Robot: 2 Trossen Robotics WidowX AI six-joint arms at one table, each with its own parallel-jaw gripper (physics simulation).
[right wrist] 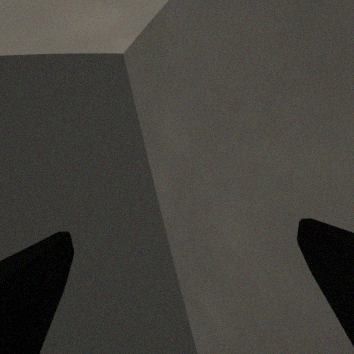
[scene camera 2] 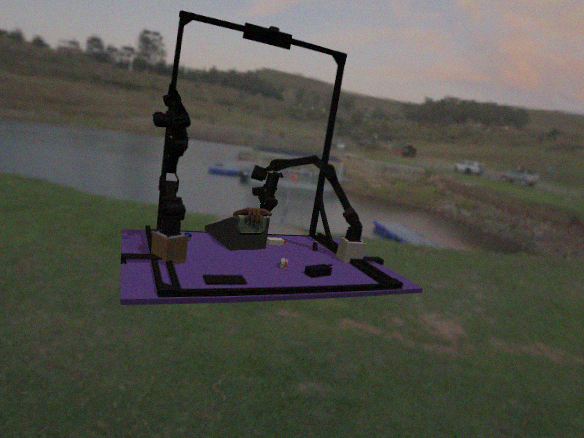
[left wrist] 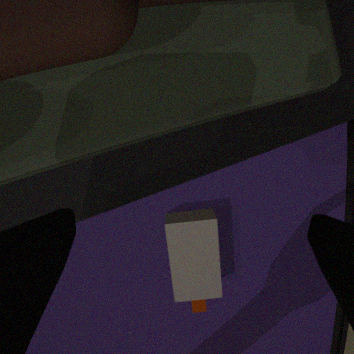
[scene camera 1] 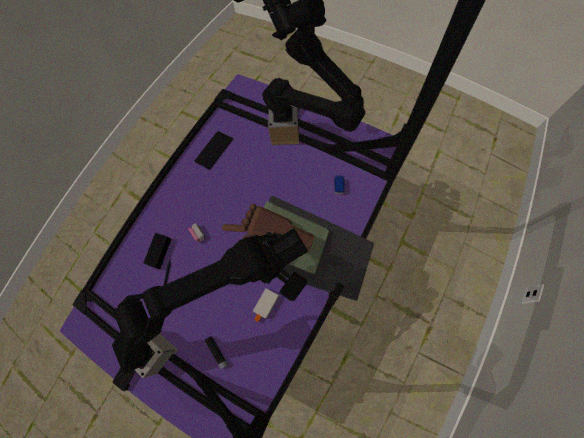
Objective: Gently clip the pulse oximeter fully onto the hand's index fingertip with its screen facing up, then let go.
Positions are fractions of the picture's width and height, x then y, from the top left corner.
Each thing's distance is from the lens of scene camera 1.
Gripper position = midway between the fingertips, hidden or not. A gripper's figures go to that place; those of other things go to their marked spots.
my left gripper (scene camera 1: 0.47, 0.62): 84 cm
dark grey block (scene camera 1: 0.59, 0.59): 95 cm
pad (scene camera 1: 0.53, 0.60): 88 cm
